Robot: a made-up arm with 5 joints.
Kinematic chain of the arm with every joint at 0, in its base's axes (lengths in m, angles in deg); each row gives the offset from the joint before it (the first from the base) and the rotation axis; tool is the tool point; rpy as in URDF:
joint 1: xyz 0 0 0.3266 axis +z
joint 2: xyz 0 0 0 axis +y
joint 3: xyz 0.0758 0 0.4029 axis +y
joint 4: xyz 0.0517 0 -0.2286 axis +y
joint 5: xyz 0.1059 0 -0.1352 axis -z
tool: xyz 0 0 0 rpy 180 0 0
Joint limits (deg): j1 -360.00..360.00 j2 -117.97..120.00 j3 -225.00..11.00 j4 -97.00..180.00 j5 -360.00..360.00
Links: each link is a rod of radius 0.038 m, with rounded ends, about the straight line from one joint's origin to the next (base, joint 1, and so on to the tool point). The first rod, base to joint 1, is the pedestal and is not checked.
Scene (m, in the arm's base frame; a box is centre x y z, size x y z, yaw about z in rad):
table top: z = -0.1
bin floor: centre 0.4 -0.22 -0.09 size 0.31 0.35 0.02 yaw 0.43
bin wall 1: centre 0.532 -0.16 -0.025 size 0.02 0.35 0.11 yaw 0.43
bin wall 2: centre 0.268 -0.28 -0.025 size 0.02 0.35 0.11 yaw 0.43
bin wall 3: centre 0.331 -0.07 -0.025 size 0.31 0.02 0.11 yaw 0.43
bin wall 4: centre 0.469 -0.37 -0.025 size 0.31 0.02 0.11 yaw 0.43
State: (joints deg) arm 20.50 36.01 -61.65 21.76 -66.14
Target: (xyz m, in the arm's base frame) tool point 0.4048 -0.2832 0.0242
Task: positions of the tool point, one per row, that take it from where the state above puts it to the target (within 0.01 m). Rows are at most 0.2 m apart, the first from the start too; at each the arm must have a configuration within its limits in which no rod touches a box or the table.
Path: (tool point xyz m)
1: 0.5518 0.0641 0.2269
2: 0.5394 -0.0685 0.1575
3: 0.4880 -0.1884 0.0896
4: 0.4048 -0.2832 0.0242

